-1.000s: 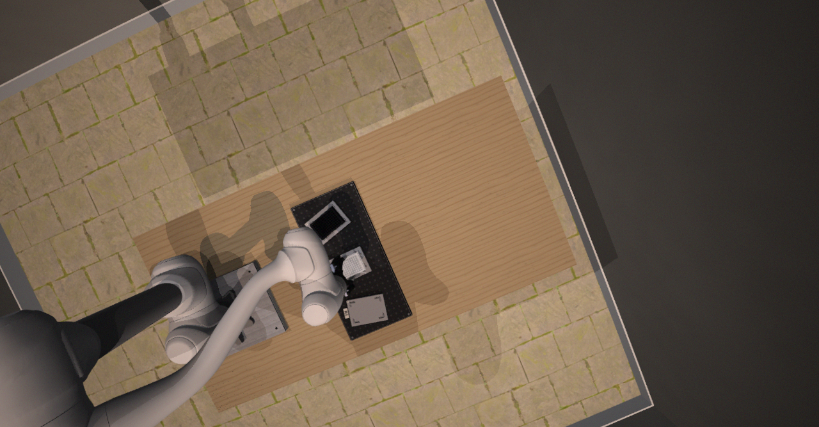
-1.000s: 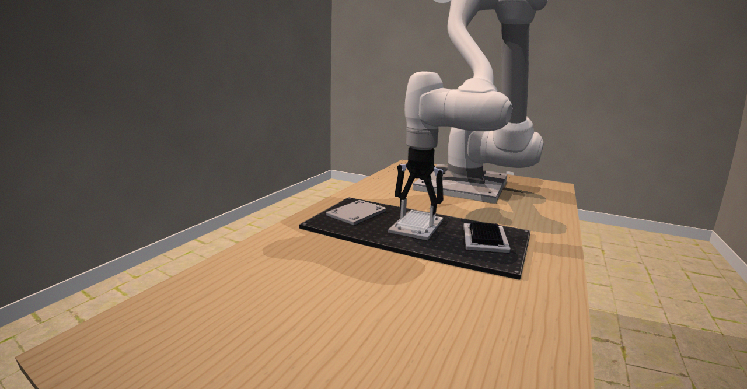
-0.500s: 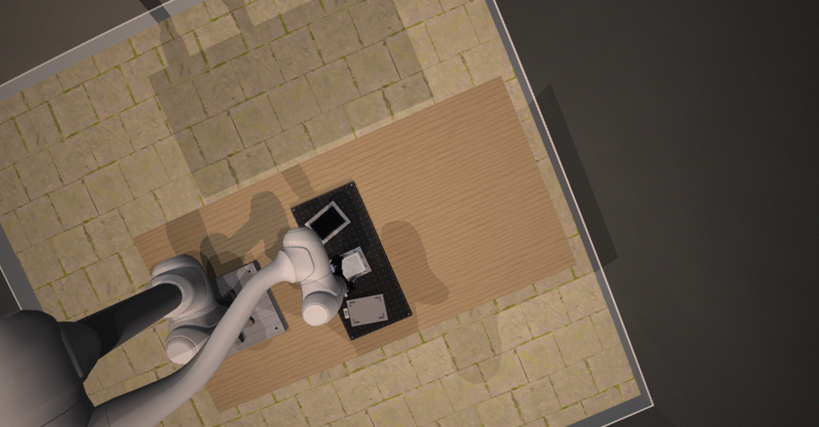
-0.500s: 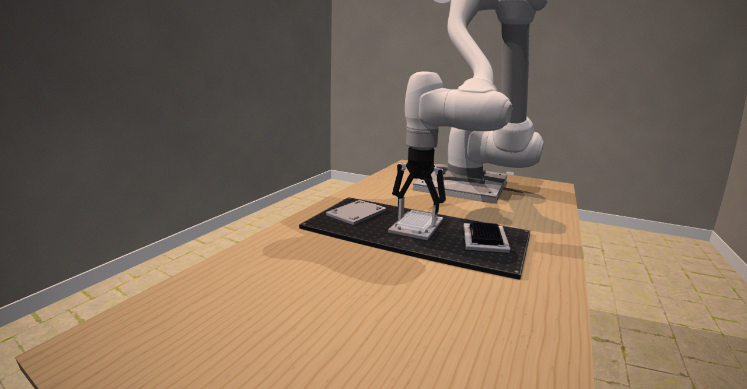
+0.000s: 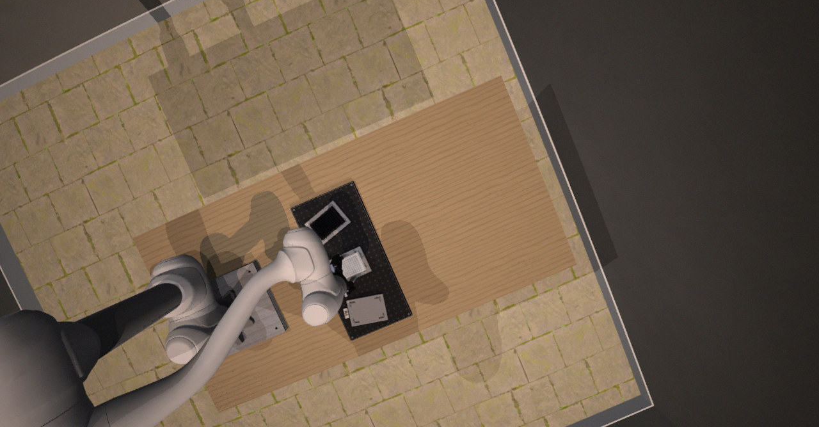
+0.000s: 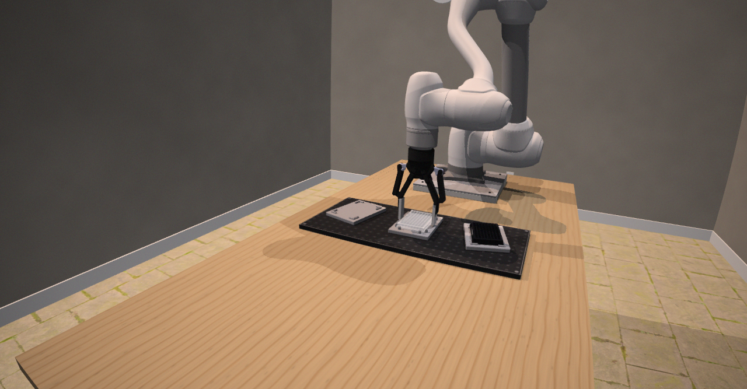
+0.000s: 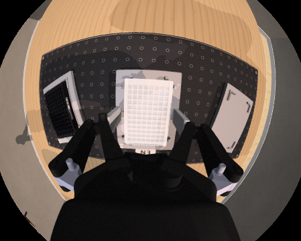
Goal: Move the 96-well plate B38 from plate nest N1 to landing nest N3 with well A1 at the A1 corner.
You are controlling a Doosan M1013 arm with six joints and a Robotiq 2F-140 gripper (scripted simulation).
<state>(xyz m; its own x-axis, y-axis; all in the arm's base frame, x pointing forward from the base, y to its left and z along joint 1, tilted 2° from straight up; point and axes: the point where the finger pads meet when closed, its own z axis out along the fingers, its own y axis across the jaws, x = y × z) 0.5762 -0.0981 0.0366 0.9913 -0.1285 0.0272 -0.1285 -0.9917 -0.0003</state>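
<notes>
Now: hand 2 cm above the white 96-well plate B38. Round my hand: landing nest N3 (4 cm below); black 96-well plate B83 (3 cm ahead, 21 cm to the left, 2 cm below); plate nest N1 (4 cm behind, 21 cm to the right, 4 cm below).
</notes>
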